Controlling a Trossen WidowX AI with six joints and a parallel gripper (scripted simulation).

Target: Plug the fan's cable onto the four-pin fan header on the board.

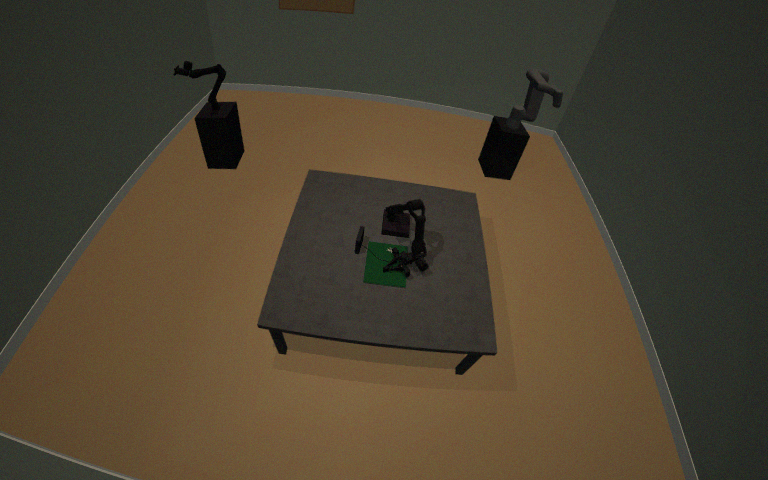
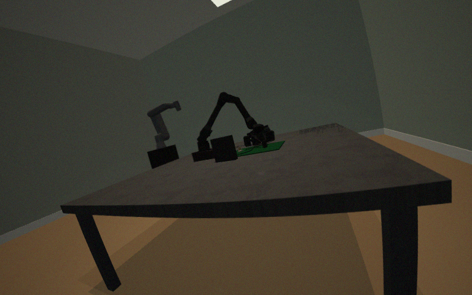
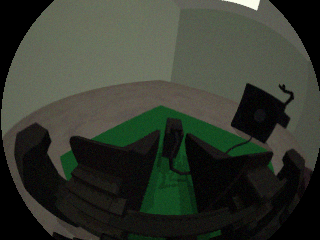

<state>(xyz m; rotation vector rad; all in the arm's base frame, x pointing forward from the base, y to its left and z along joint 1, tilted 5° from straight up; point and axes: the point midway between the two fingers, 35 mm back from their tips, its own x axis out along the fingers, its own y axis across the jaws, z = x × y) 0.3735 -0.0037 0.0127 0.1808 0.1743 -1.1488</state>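
The dark plug lies 10 mm to the right of my gripper tip and 10 mm below it. Round my gripper tip: green board 50 mm behind, 50 mm below; black fan 170 mm behind, 160 mm to the right, 20 mm above.
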